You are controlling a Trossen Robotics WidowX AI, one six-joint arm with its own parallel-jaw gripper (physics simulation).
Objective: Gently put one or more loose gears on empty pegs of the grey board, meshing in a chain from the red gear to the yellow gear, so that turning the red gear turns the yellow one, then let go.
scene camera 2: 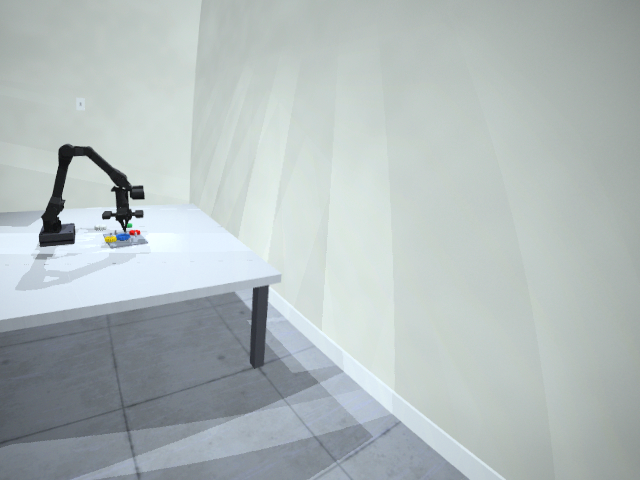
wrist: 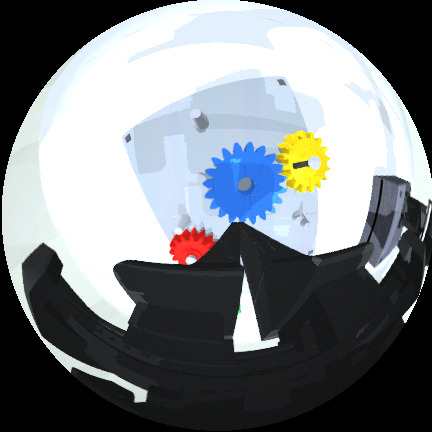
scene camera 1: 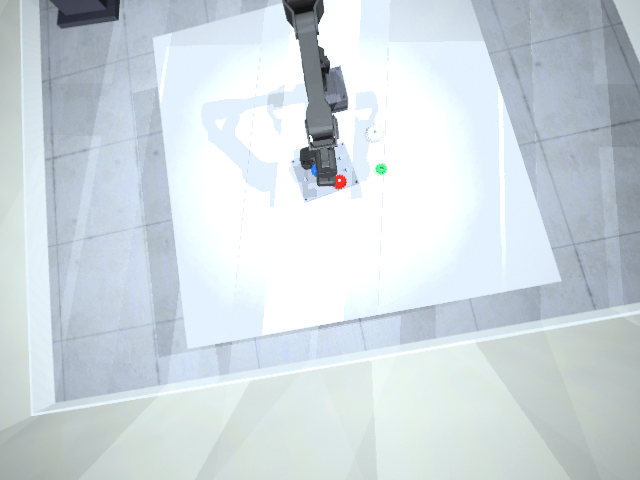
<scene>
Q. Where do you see a grey board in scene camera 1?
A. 310,190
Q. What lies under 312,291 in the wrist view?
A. My gripper.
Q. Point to a blue gear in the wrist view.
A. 264,187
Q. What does my gripper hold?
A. Nothing.
</scene>
